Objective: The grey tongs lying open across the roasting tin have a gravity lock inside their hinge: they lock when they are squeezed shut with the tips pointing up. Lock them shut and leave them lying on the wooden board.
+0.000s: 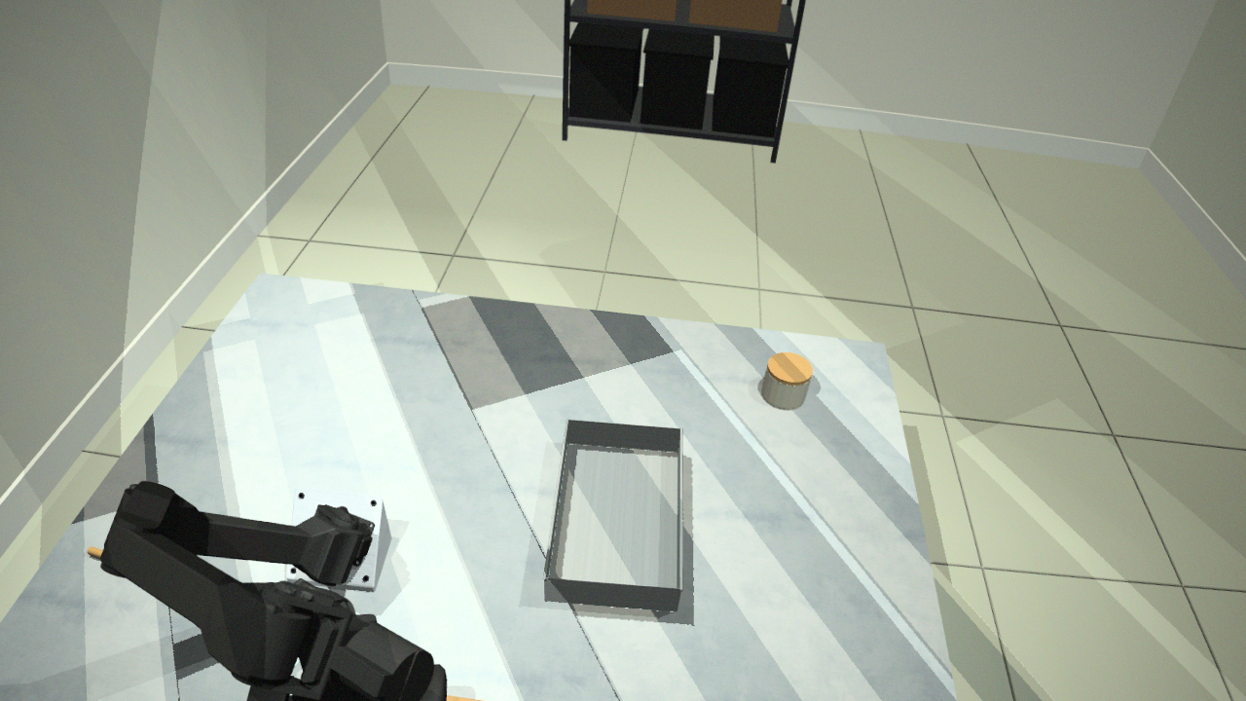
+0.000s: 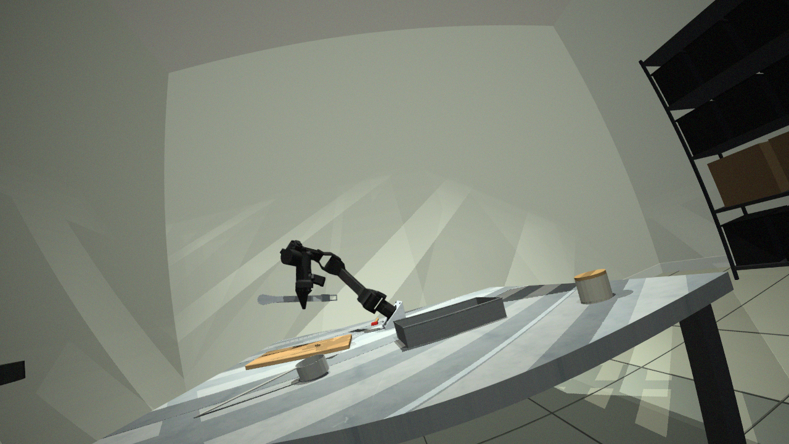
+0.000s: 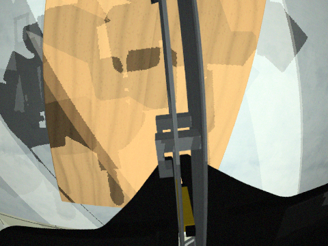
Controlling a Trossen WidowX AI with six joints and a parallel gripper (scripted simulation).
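Right now the yellow mark is 1 cm behind my gripper tip, 1 cm to the left of it and 4 cm above it. The rest, counted from my gripper tip: wooden board: 4 cm to the right, 15 cm below; roasting tin: 15 cm ahead, 49 cm to the left, 13 cm below.
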